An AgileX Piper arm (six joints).
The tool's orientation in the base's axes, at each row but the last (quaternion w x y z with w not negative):
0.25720 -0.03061 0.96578 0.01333
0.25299 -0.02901 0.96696 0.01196
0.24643 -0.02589 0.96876 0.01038
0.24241 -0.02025 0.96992 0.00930
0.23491 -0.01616 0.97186 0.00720
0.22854 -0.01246 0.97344 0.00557
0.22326 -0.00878 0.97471 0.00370
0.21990 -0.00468 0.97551 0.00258
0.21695 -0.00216 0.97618 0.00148
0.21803 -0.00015 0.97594 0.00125
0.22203 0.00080 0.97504 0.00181
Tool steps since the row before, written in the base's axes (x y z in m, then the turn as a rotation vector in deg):
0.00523 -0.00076 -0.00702 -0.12 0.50 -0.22
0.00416 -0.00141 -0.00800 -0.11 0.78 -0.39
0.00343 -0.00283 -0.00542 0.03 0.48 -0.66
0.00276 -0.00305 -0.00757 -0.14 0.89 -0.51
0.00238 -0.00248 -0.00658 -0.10 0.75 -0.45
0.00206 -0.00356 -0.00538 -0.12 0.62 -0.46
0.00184 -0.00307 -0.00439 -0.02 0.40 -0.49
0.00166 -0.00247 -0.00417 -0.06 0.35 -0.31
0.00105 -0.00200 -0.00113 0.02 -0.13 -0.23
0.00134 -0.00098 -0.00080 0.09 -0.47 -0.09
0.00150 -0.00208 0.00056 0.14 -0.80 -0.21
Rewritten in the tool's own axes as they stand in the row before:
-0.00100 -0.00117 0.00865 0.19 0.50 0.15
0.00037 -0.00173 0.00895 0.25 0.78 0.32
-0.00029 -0.00306 0.00630 0.27 0.47 0.61
0.00124 -0.00323 0.00789 0.33 0.89 0.41
0.00096 -0.00260 0.00689 0.27 0.75 0.37
0.00063 -0.00364 0.00568 0.30 0.62 0.37
0.00030 -0.00312 0.00472 0.23 0.40 0.44
0.00031 -0.00250 0.00446 0.18 0.35 0.26
-0.00047 -0.00201 0.00146 0.08 -0.13 0.22
-0.00087 -0.00098 0.00129 -0.04 -0.47 0.12
-0.00160 -0.00208 0.00014 -0.04 -0.80 0.25

